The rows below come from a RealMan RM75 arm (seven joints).
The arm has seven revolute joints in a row. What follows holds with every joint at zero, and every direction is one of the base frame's. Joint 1 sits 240.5 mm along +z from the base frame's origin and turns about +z. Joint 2 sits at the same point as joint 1 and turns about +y. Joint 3 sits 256 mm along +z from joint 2 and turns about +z. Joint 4 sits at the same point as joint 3 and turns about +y. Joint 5 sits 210 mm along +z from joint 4 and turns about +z. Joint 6 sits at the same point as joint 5 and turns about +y. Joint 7 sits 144 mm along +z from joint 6 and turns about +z. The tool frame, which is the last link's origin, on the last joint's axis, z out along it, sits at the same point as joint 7; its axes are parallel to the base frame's.
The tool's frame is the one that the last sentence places.
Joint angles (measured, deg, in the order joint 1, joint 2, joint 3, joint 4, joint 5, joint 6, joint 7), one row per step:
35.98 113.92 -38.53 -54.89 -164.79 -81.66 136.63
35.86 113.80 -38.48 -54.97 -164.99 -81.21 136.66
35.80 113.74 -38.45 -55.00 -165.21 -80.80 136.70
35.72 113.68 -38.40 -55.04 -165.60 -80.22 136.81
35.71 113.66 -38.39 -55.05 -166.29 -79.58 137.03
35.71 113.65 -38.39 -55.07 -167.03 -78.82 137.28
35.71 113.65 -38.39 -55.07 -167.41 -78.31 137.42
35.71 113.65 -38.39 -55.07 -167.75 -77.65 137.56
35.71 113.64 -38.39 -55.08 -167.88 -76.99 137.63
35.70 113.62 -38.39 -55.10 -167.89 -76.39 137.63
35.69 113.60 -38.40 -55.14 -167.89 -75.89 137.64
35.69 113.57 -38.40 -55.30 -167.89 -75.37 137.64
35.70 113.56 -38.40 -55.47 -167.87 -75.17 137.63
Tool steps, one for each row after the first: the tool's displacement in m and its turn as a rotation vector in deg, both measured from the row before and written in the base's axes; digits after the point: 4 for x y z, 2 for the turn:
0.0016 0.0003 0.0021 0.48 -0.48 -0.03
0.0012 0.0004 0.0014 0.36 -0.42 -0.02
0.0018 0.0004 0.0018 0.49 -0.62 -0.09
0.0019 0.0005 0.0017 0.43 -0.85 -0.19
0.0019 0.0008 0.0018 0.51 -0.94 -0.16
0.0010 0.0006 0.0010 0.35 -0.52 -0.04
0.0010 0.0010 0.0012 0.49 -0.56 0.03
0.0006 0.0012 0.0011 0.53 -0.41 0.17
0.0004 0.0012 0.0011 0.49 -0.32 0.24
0.0003 0.0011 0.0010 0.43 -0.27 0.21
0.0000 0.0014 0.0016 0.53 -0.35 0.30
-0.0003 0.0008 0.0010 0.28 -0.17 0.20

